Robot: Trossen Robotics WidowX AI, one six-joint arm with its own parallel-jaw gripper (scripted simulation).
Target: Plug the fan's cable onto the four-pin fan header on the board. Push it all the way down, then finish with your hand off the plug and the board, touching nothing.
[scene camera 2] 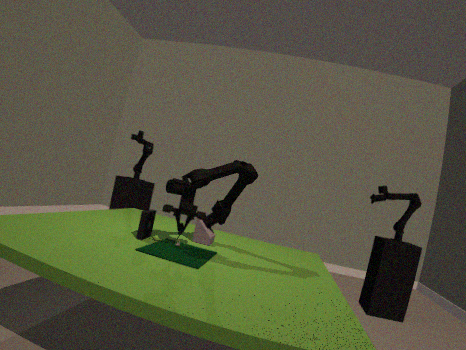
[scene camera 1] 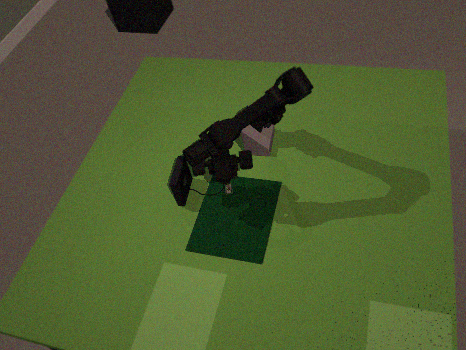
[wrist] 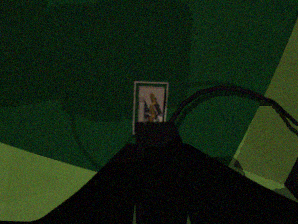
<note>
In view: the gripper (scene camera 1: 226,179) and a dark green board (wrist: 74,74).
The gripper also shows in the wrist view (wrist: 156,153).
</note>
